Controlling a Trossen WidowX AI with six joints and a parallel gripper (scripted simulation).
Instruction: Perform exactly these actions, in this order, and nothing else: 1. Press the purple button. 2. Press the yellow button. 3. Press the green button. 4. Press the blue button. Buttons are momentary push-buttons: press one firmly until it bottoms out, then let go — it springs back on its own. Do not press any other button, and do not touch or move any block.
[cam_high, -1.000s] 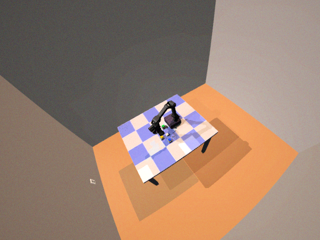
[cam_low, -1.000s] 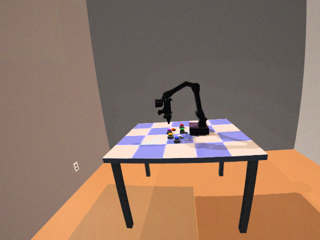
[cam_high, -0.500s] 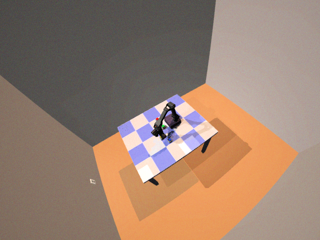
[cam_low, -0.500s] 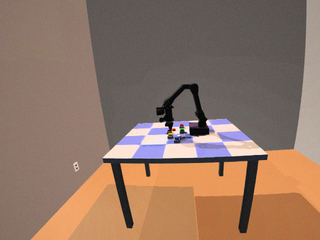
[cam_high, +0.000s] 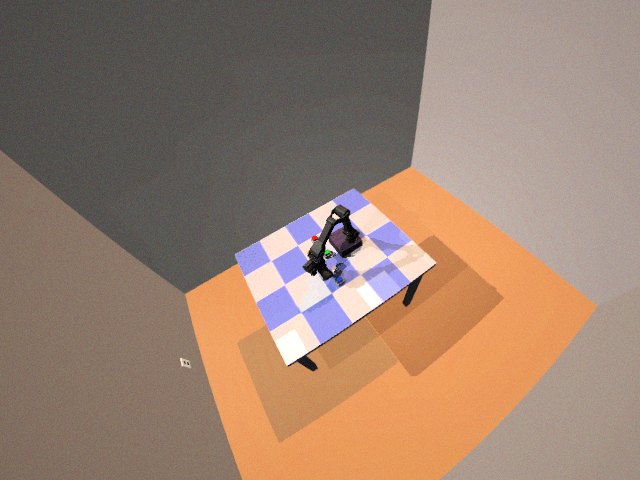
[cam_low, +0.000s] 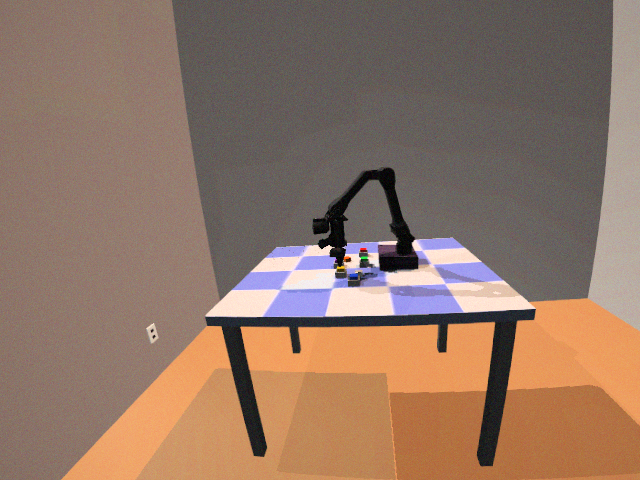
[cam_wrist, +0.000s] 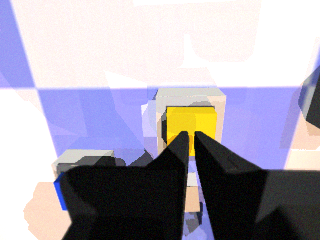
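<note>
My gripper tip is now 10 cm to the right of the blue button, 5 cm past it and 1 cm above it. The rest, counted from my gripper tip: red button 26 cm to the right, 14 cm behind, 1 cm below; yellow button 1 cm below.
</note>
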